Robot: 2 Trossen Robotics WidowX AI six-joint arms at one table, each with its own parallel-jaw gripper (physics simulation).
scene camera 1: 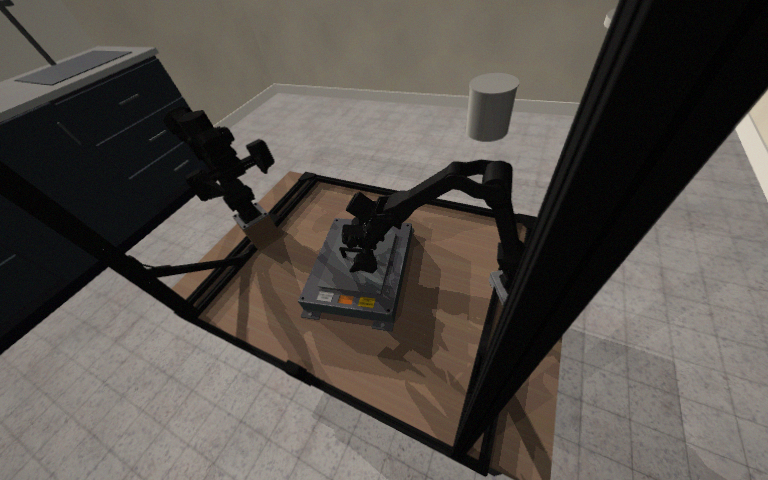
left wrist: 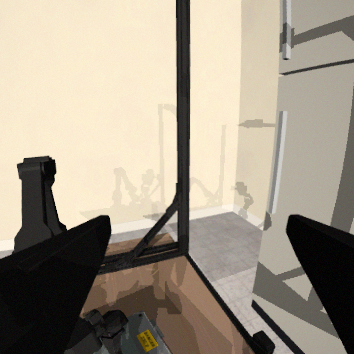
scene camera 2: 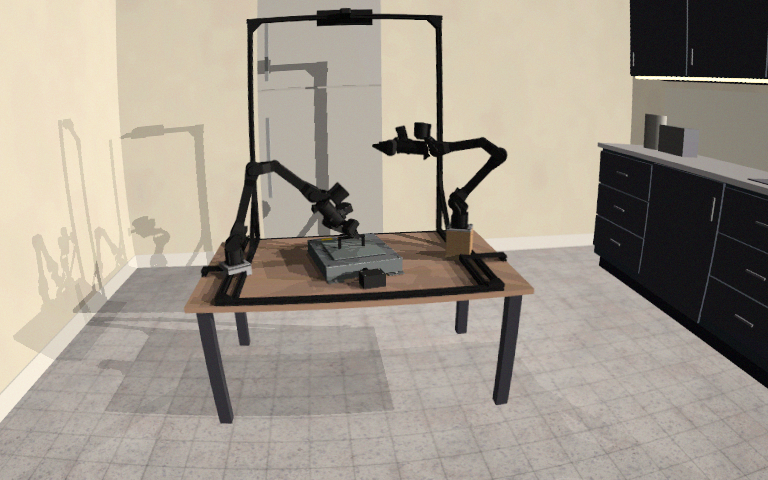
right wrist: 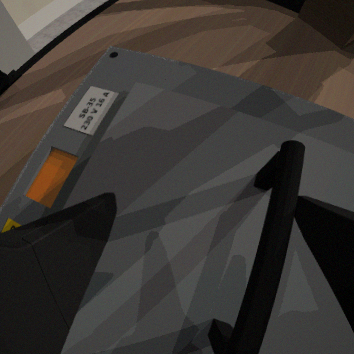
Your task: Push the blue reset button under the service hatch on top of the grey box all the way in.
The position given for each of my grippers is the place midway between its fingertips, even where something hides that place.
Observation:
My left gripper point(scene camera 1: 246, 182) is open and holds nothing. My right gripper point(scene camera 1: 350, 259) is open, holding nothing. Also in view: a service hatch point(scene camera 1: 336, 275).
My left gripper shows as well in the left wrist view point(left wrist: 199, 223). My right gripper is seen too in scene camera 2 point(scene camera 2: 352, 236) and in the right wrist view point(right wrist: 206, 203). The service hatch is seen too in the right wrist view point(right wrist: 204, 245).

